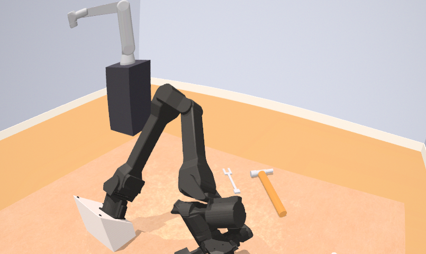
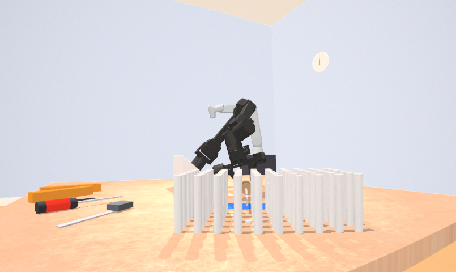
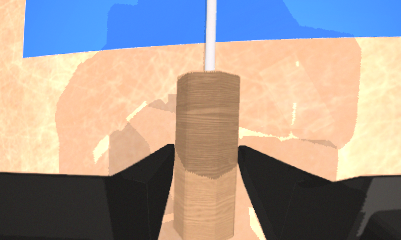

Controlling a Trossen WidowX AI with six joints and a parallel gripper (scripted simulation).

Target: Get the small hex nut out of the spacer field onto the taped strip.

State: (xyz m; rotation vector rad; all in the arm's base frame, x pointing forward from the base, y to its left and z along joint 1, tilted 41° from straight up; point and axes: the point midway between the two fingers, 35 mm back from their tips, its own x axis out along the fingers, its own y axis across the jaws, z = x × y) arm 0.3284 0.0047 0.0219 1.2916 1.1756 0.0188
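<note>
My gripper tip is now 120 mm short of the blue taped strip, 50 mm to the left of it and 40 mm above it. From my gripper tip the other things lie so: wooden-handled tool 80 mm ahead, 70 mm to the right; pale hex nut 230 mm ahead, 190 mm to the right, 30 mm below; forked tool 160 mm behind, 430 mm to the left, 30 mm below.
</note>
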